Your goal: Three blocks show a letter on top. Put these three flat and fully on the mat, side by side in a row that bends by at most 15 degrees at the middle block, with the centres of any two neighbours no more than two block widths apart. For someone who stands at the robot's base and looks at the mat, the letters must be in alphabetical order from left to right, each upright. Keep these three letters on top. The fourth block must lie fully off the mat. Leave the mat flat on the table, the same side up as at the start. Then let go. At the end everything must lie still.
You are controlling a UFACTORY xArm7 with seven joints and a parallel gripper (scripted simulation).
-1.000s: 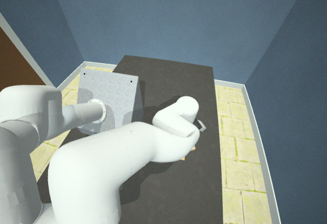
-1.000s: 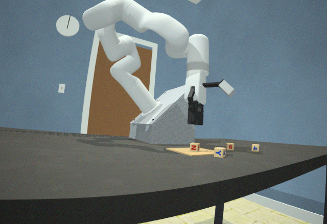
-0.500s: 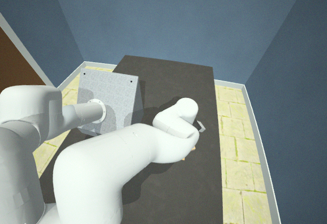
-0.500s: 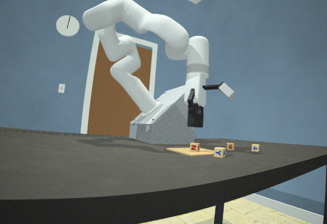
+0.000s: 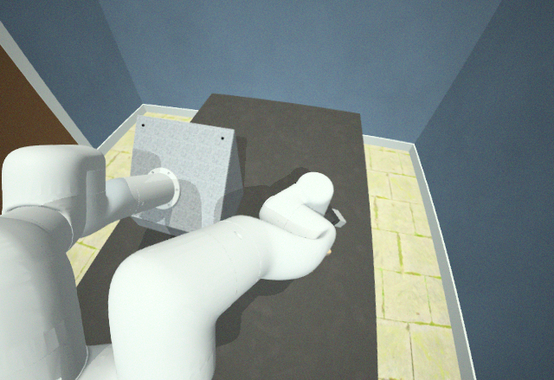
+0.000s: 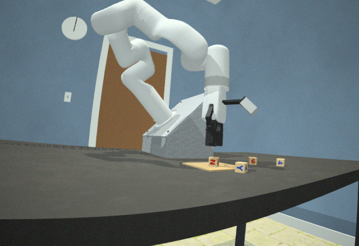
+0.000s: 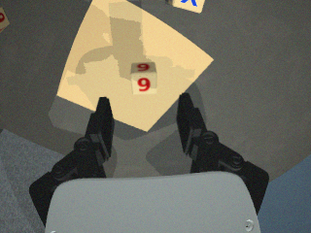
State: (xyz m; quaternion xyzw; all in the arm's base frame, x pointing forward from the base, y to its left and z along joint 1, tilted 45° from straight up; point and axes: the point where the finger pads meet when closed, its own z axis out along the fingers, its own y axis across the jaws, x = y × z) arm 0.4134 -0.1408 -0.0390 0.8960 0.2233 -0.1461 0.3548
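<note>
My gripper is now 10 mm past the tan mat, 10 mm to the right of it and 80 mm above it. From my hand the other things lie so: block 80 mm ahead, 240 mm to the left, 70 mm below.
</note>
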